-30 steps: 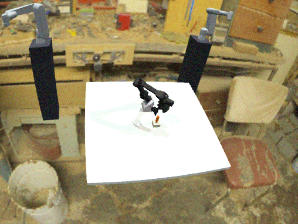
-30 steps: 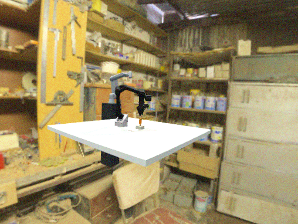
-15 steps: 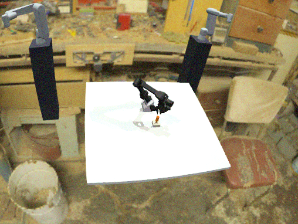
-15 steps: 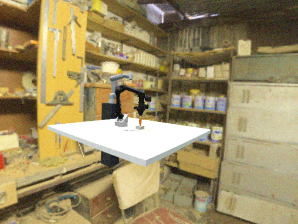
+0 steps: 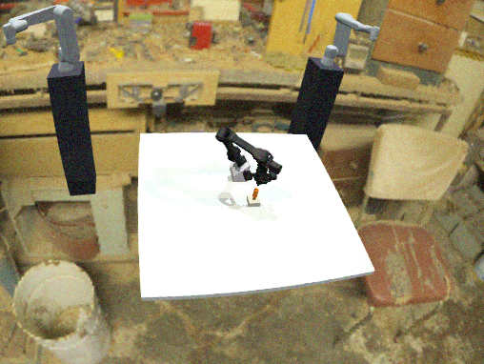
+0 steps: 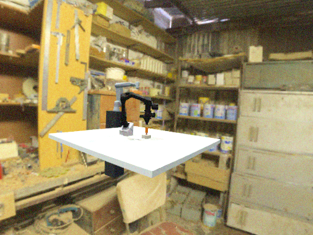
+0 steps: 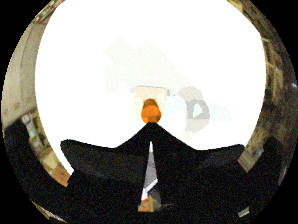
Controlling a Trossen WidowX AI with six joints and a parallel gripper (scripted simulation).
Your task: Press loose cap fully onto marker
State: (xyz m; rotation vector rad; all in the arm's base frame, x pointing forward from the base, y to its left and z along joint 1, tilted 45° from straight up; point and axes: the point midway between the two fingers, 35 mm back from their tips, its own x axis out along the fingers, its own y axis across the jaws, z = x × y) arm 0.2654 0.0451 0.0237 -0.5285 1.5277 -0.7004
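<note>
The orange cap is 6 cm below my gripper tip.
</note>
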